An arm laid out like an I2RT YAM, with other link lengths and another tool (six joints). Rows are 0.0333 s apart.
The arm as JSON. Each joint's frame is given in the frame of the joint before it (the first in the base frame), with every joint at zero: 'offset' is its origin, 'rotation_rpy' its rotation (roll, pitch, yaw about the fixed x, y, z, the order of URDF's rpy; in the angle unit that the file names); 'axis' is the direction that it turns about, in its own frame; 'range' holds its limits. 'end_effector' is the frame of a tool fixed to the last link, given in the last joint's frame.
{
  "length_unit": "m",
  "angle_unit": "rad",
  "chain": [
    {
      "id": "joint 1",
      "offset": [
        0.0,
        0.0,
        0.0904
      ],
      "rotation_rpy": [
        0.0,
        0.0,
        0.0
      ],
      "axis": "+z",
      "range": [
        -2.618,
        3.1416
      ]
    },
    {
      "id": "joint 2",
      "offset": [
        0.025,
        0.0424,
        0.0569
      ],
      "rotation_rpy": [
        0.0,
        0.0,
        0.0
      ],
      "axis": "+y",
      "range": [
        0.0,
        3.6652
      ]
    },
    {
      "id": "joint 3",
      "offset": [
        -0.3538,
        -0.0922,
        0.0
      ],
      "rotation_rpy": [
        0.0,
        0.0,
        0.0
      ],
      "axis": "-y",
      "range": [
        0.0,
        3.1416
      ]
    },
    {
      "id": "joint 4",
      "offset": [
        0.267,
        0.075,
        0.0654
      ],
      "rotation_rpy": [
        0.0,
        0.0,
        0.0
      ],
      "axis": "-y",
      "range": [
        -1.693,
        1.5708
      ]
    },
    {
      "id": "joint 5",
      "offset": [
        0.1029,
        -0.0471,
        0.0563
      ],
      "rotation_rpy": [
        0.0,
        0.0,
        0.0
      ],
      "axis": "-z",
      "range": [
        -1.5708,
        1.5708
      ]
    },
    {
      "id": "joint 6",
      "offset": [
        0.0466,
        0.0,
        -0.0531
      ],
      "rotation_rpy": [
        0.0,
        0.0,
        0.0
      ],
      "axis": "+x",
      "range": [
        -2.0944,
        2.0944
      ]
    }
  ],
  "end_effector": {
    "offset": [
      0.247,
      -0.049,
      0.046
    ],
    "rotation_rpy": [
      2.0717,
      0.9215,
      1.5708
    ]
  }
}
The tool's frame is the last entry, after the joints.
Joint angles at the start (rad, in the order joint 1, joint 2, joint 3, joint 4, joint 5, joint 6):
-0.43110 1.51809 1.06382 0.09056 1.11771 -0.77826
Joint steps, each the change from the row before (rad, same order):
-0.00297 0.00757 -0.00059 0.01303 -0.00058 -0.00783
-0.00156 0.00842 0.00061 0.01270 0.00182 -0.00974
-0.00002 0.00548 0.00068 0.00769 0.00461 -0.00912
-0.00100 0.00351 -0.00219 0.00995 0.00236 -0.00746
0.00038 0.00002 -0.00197 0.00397 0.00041 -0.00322
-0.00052 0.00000 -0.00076 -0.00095 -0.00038 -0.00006
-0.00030 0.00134 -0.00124 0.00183 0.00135 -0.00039
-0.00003 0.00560 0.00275 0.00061 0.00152 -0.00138
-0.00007 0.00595 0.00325 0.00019 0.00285 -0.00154
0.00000 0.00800 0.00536 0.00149 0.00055 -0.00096
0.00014 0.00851 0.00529 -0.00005 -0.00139 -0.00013
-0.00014 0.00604 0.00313 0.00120 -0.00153 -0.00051
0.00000 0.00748 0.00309 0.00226 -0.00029 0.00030
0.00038 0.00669 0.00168 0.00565 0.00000 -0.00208
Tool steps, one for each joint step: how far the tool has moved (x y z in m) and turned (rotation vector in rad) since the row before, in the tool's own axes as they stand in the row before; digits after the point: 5 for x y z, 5 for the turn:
0.00012 0.00234 0.00111 0.00234 -0.00222 -0.00220
-0.00026 0.00239 0.00065 0.00348 -0.00348 -0.00392
-0.00021 0.00107 0.00029 0.00476 -0.00360 -0.00546
0.00017 0.00064 0.00056 0.00350 -0.00253 -0.00258
0.00002 0.00010 -0.00025 0.00021 -0.00154 -0.00085
0.00064 0.00021 0.00016 -0.00004 0.00006 -0.00177
0.00072 0.00027 0.00025 0.00154 0.00010 -0.00122
0.00032 0.00183 0.00003 0.00137 -0.00057 -0.00356
0.00035 0.00162 0.00022 0.00269 -0.00045 -0.00409
-0.00043 0.00267 -0.00011 0.00046 -0.00046 -0.00203
-0.00001 0.00357 -0.00050 -0.00173 -0.00056 -0.00324
0.00005 0.00263 -0.00031 -0.00151 -0.00052 -0.00204
0.00034 0.00289 -0.00024 -0.00044 -0.00004 -0.00183
-0.00002 0.00255 -0.00043 -0.00028 -0.00114 -0.00115

